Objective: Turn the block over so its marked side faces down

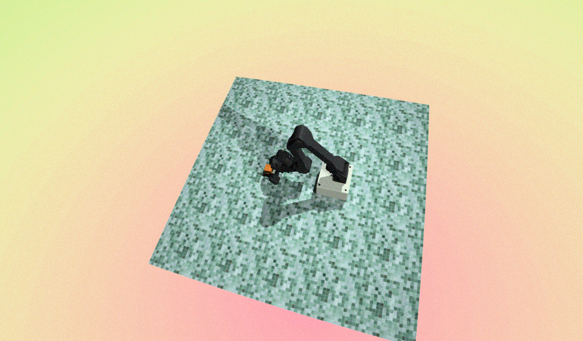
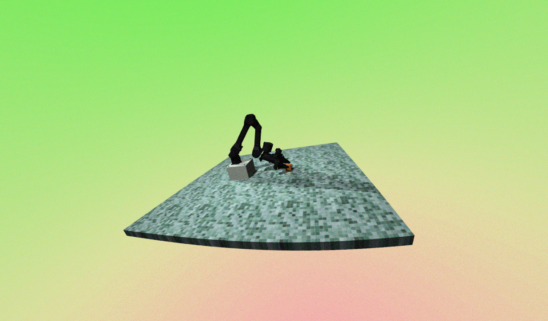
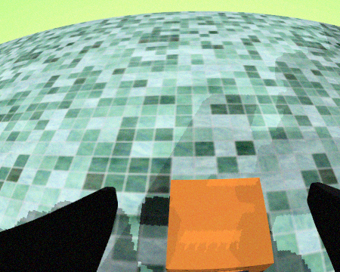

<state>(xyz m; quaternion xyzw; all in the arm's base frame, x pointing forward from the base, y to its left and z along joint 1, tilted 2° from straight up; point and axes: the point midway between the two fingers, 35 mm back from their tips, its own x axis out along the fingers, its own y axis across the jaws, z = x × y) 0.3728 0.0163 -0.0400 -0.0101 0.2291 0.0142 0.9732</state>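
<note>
Now: gripper tip 2 cm past the block and 2 cm above it.
</note>
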